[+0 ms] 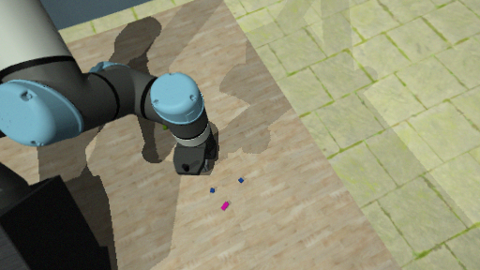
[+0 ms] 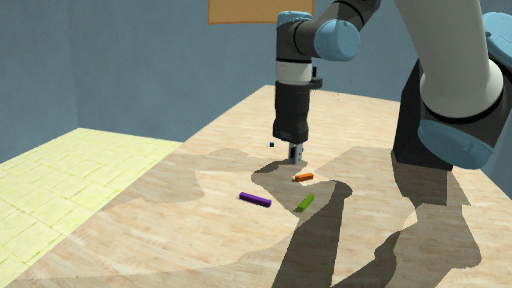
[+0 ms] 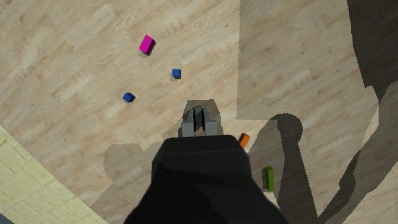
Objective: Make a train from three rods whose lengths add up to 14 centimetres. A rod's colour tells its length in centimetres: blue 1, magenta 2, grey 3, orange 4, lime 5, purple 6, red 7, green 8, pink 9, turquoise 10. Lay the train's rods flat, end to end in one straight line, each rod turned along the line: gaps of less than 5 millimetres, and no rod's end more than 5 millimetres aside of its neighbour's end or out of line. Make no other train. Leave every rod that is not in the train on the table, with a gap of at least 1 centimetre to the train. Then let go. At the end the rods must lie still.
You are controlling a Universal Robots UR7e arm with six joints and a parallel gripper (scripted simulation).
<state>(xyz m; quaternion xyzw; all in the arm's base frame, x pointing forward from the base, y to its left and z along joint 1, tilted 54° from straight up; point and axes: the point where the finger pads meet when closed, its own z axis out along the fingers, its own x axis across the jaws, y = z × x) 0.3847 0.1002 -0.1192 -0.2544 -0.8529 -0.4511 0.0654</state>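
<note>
Now: the grey rod 1 cm below my hand. Round my hand: magenta rod: 12 cm to the right, 1 cm below; orange rod: 8 cm to the left, 3 cm behind, 1 cm below; lime rod: 18 cm to the left, 5 cm behind, 1 cm below.
</note>
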